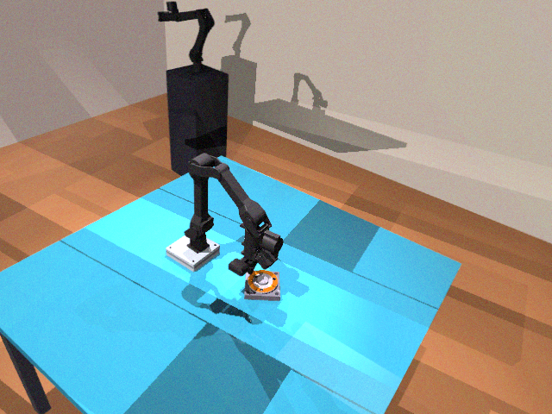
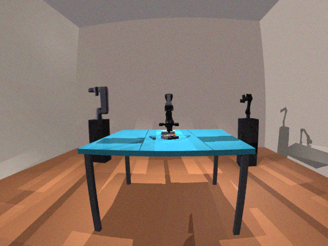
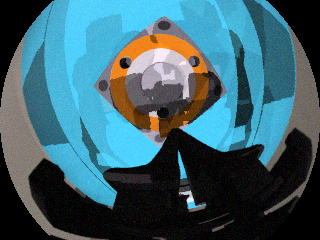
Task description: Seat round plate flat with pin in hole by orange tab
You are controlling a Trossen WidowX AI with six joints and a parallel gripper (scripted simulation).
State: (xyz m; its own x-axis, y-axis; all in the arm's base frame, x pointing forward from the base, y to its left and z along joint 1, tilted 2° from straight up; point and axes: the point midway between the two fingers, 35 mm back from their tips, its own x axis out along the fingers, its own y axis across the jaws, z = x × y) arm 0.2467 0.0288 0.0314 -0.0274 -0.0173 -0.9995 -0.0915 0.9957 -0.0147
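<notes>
My gripper tip is 5 cm short of the square grey base, 2 cm above it and 1 cm to the right of it.
</notes>
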